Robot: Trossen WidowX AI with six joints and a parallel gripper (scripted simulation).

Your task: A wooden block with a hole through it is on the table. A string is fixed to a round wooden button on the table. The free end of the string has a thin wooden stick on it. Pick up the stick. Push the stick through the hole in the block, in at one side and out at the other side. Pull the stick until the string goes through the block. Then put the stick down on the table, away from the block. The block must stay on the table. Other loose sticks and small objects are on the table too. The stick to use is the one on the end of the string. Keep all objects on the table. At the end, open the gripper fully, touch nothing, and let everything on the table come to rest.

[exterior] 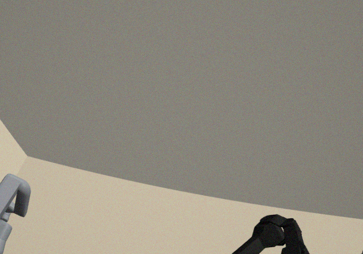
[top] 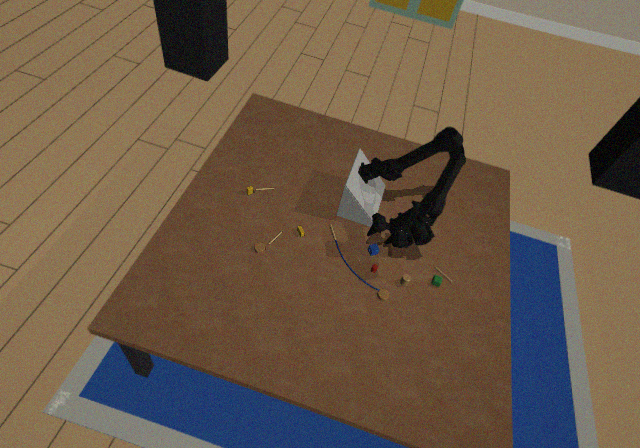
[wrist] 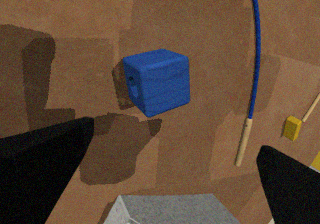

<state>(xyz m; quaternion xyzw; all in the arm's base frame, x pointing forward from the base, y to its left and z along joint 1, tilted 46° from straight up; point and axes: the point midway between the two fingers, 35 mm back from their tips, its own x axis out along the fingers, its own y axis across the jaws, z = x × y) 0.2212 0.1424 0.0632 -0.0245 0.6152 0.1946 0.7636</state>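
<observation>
The blue cube is 4 cm below my gripper tip and 2 cm ahead of it. Also, from my gripper tip: wooden cylinder 15 cm to the left, 10 cm ahead, 4 cm below; then red peg 10 cm ahead, 4 cm below, 3 cm to the left; then thin wooden stick 16 cm to the right, 5 cm below, 1 cm ahead.
</observation>
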